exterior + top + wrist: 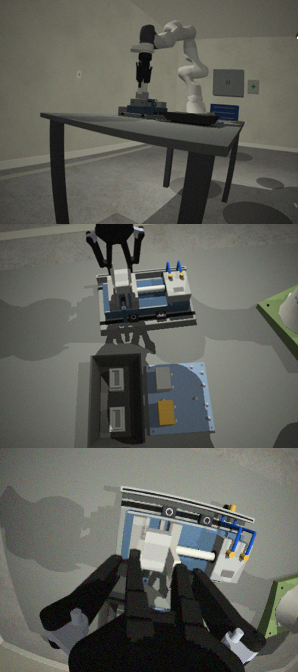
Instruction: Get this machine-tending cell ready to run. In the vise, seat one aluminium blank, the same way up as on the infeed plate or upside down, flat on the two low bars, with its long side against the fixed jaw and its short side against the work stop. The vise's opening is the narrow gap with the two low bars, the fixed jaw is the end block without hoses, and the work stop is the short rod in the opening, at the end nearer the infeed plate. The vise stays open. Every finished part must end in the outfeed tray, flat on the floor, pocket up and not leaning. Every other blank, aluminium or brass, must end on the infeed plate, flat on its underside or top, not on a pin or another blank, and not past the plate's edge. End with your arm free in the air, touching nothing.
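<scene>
Right now the fixed jaw is 30 mm ahead of my hand, 10 mm to the left of it and 80 mm below it. Round my hand: work stop 50 mm to the left, 70 mm below; then moving jaw 30 mm behind, 80 mm below; then vise 70 mm behind, 120 mm below.
</scene>
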